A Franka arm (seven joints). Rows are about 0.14 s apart.
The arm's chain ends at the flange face. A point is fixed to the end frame.
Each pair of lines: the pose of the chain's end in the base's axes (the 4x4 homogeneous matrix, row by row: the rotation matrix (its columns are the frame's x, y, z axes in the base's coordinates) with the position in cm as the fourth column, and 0 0 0 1 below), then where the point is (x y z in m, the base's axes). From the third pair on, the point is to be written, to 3 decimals.
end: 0.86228 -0.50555 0.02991 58.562; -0.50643 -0.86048 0.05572 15.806; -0.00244 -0.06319 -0.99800 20.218; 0 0 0 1
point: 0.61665 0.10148 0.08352
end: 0.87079 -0.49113 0.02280 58.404; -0.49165 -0.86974 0.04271 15.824; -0.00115 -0.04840 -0.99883 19.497; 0 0 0 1
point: 0.61530 0.10059 0.07688
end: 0.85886 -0.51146 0.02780 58.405; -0.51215 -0.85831 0.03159 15.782; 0.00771 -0.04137 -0.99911 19.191; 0 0 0 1
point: 0.614 0.098 0.075
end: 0.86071 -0.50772 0.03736 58.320; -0.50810 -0.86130 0.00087 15.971; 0.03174 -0.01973 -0.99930 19.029; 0 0 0 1
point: 0.615 0.097 0.075
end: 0.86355 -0.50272 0.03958 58.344; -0.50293 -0.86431 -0.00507 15.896; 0.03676 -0.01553 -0.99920 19.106; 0 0 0 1
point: 0.616 0.095 0.076
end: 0.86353 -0.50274 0.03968 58.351; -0.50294 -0.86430 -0.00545 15.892; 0.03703 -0.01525 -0.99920 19.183; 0 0 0 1
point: 0.616 0.095 0.077
